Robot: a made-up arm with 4 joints.
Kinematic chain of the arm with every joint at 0, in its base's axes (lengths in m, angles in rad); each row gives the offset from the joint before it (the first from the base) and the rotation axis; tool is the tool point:
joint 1: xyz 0 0 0.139 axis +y
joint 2: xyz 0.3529 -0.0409 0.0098 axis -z
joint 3: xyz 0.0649 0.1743 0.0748 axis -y
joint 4: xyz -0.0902 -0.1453 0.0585 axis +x
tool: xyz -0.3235 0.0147 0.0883
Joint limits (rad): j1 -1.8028..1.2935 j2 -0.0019..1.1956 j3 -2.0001..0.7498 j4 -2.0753..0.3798
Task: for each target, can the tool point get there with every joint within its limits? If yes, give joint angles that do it. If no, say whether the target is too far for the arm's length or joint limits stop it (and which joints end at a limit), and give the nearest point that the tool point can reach.
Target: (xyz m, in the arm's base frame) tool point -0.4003 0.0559 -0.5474
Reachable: no: joint limits stop it (at a limit: joint 1, joint 2, joint 3, joint 4) | nearest point -0.0899 0.2186 -0.2581 | short by 0.454 m
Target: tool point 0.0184 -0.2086 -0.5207
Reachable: no: joint limits stop it (at a limit: joint 2, joint 3, joint 4) | nearest point 0.0114 0.2186 -0.2680 | short by 0.496 m
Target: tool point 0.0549 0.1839 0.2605
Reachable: yes | joints -0.0348 0.3277 0.0401 -1.4838
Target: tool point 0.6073 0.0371 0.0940
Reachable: yes | joints 1.0610 0.3005 -1.0062 -0.3035
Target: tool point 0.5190 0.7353 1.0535
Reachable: no: too far | nearest point 0.3885 0.0762 0.8235 | short by 0.710 m
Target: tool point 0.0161 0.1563 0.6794
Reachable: yes | joints -0.6234 0.8552 -0.9283 -1.8176
